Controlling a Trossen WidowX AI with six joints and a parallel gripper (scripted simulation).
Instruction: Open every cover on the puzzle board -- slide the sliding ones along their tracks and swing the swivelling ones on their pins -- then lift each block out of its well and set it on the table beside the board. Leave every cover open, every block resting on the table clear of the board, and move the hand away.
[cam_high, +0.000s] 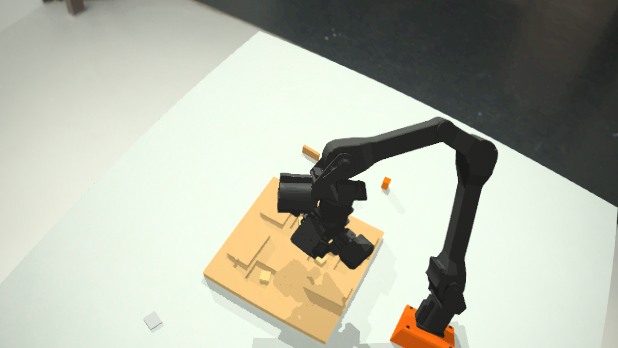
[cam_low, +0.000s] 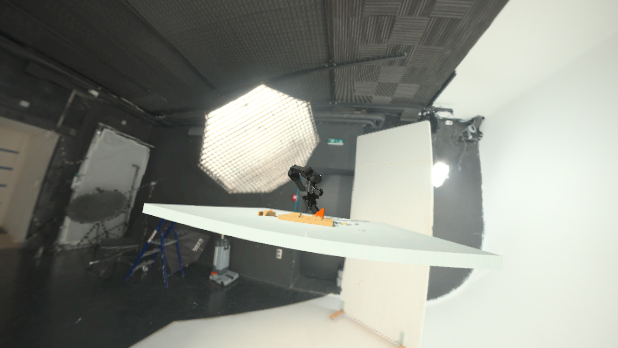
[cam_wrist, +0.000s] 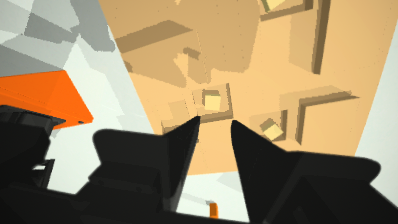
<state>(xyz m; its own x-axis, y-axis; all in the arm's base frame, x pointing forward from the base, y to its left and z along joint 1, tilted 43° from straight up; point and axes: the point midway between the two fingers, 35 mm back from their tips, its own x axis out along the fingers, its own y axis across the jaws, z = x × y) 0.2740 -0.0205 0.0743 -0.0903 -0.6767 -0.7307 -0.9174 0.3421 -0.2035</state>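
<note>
My gripper tip is 6 cm above the tan puzzle board, 4 cm short of it and 1 cm to the left of it. Round my gripper tip: orange block (26 cm to the right, 7 cm behind, 6 cm below); then tan bar (26 cm to the right, 13 cm ahead, 6 cm below); then tan box (23 cm to the right, 6 cm below, 6 cm ahead).
</note>
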